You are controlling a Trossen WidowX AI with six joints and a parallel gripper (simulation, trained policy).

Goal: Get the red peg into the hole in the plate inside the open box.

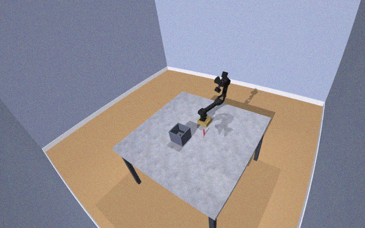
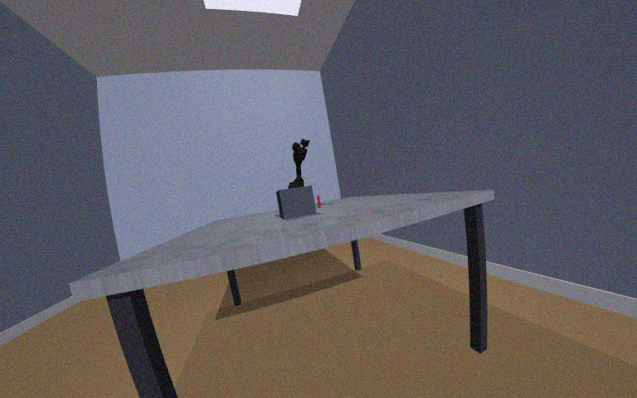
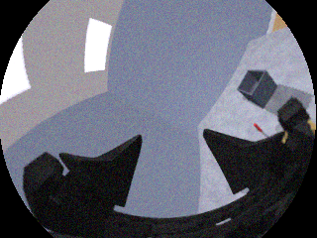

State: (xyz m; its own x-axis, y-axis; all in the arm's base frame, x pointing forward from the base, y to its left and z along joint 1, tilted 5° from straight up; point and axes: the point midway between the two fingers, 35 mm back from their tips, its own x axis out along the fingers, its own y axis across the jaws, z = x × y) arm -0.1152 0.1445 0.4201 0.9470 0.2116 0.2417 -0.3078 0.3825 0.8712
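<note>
The red peg lies 24 cm ahead of my gripper tip, 9 cm to the right of it and 43 cm below it. The rest, counted from my gripper tip: plate: 39 cm ahead, 28 cm to the right, 43 cm below.
</note>
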